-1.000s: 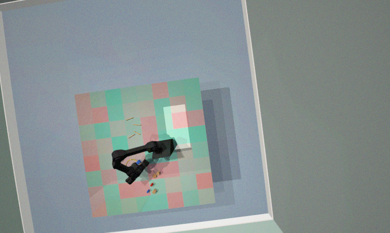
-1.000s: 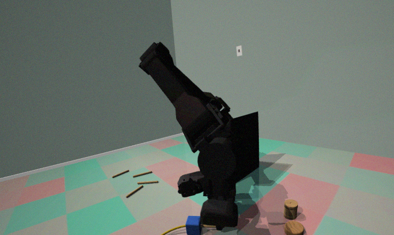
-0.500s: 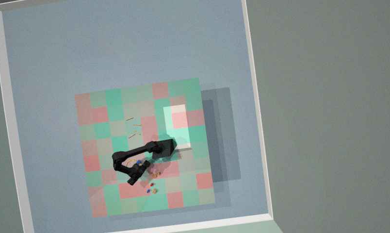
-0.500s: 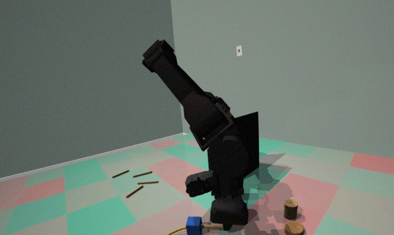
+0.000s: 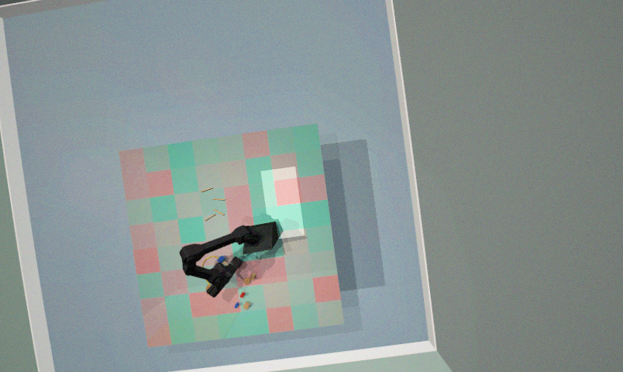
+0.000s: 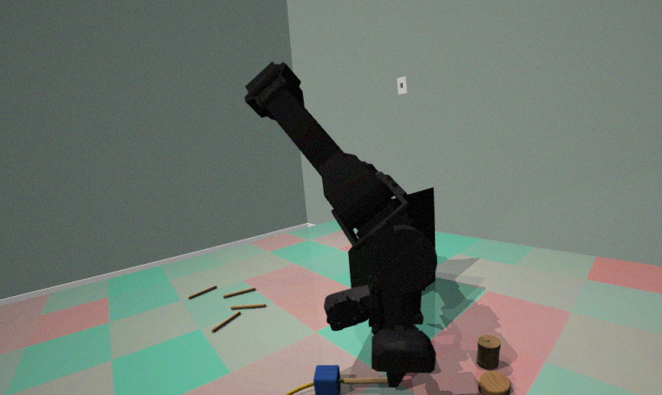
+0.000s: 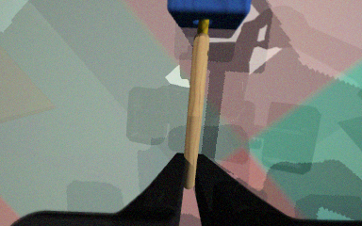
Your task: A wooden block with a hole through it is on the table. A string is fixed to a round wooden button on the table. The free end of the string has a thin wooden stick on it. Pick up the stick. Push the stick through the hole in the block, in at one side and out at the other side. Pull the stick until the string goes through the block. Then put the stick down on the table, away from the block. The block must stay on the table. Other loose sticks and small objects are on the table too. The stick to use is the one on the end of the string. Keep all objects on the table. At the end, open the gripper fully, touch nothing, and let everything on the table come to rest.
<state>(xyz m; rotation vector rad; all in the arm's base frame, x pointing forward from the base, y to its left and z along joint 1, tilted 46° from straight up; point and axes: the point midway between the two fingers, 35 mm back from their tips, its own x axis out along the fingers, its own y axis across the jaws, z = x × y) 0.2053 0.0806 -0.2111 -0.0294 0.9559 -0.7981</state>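
Now: gripper tip 60 mm short of the blue block and 60 mm to the left of it. Round my gripper tip: thin wooden stick: 30 mm ahead, 30 mm to the right, 10 mm above; then wooden cylinder: 130 mm behind, 60 mm to the left, 10 mm above; then red object: 60 mm behind, 180 mm to the left.
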